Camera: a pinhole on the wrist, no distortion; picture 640 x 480 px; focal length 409.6 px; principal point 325.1 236.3 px. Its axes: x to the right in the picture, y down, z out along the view. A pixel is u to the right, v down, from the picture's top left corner.
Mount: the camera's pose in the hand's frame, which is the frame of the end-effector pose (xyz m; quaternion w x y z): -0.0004 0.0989 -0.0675 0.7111 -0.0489 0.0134 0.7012
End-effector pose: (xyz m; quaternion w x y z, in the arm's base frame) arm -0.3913 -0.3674 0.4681 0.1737 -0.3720 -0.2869 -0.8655
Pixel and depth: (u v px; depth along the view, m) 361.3 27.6 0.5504
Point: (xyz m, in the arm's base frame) -0.1933 -0.2321 1.0009
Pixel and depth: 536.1 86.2 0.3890
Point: -0.1362 -0.4416 0.8561
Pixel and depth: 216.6 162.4 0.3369
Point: -0.2475 -0.2270 0.6694
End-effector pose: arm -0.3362 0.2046 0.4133 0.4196 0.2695 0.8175 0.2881
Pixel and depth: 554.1 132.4 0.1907
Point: -0.2153 0.4127 0.4907
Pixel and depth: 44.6 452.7 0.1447
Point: -0.2221 0.1757 0.4292
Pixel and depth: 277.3 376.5 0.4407
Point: 0.0781 0.2370 0.3899
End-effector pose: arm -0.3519 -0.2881 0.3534 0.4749 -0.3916 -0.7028 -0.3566
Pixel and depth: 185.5 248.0 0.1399
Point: -0.3216 -0.1966 0.3279
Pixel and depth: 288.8 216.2 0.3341
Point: -0.3680 -0.0107 0.2861
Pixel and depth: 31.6 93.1 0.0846
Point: -0.3262 -0.2425 0.3751
